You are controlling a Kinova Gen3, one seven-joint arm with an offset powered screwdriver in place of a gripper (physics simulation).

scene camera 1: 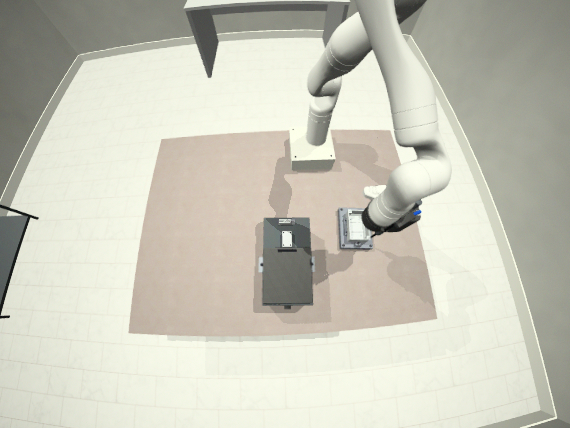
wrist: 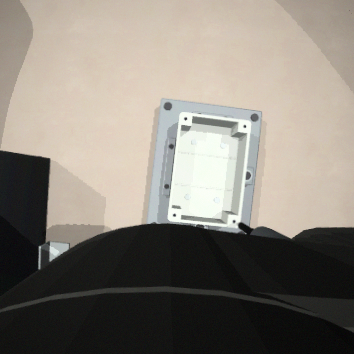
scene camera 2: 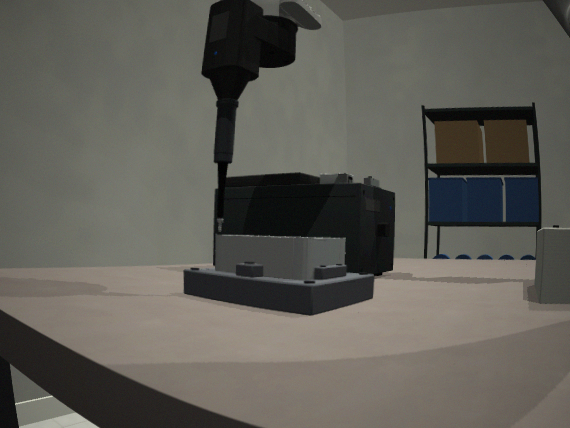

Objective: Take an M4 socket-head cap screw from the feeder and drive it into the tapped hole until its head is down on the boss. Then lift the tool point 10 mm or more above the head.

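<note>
My gripper, the black screwdriver, points down with a small silver cap screw on its bit tip. The screw hangs upright at one end of the light housing, its lower end at or just above the rim; contact cannot be told. In the wrist view the bit reaches a corner boss with a dark hole; the screw is not distinct there. The housing sits on a grey fixture plate. The feeder is a dark box beside it.
Clamp blocks stand against the housing on the plate. The arm's pale base block stands behind the feeder in the first scene view. A shelf rack with boxes is at the far wall.
</note>
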